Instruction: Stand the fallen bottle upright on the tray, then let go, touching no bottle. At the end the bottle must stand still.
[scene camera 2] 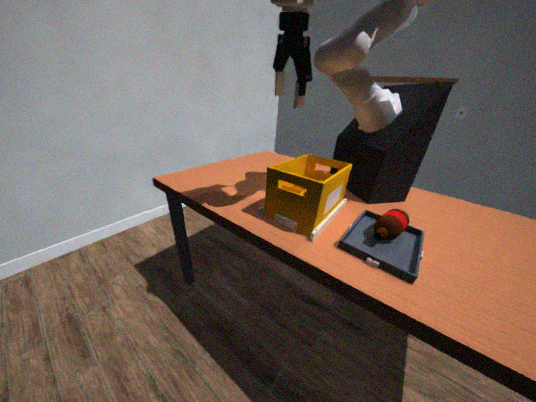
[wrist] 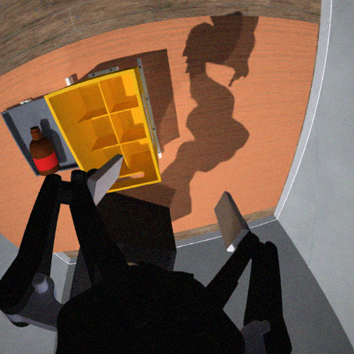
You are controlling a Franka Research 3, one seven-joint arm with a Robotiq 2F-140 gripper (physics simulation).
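A brown bottle (scene camera 2: 391, 224) (wrist: 44, 154) with a red label lies on its side on the grey tray (scene camera 2: 360, 246) (wrist: 17, 114). In the scene view its neck points toward the table's front edge and its base toward the rear rim. My gripper (scene camera 2: 289, 96) (wrist: 171, 184) is open and empty. It hangs high above the table, well up and to the left of the bottle in the scene view, with its fingers pointing down.
A yellow crate (scene camera 2: 295, 205) (wrist: 64, 120) with inner compartments stands right beside the tray on the orange table (scene camera 2: 475, 280) (wrist: 270, 125). White and grey strips lie along the crate's base. A large black block (scene camera 2: 367, 165) (wrist: 135, 220) stands behind the crate and tray, under the arm's base.
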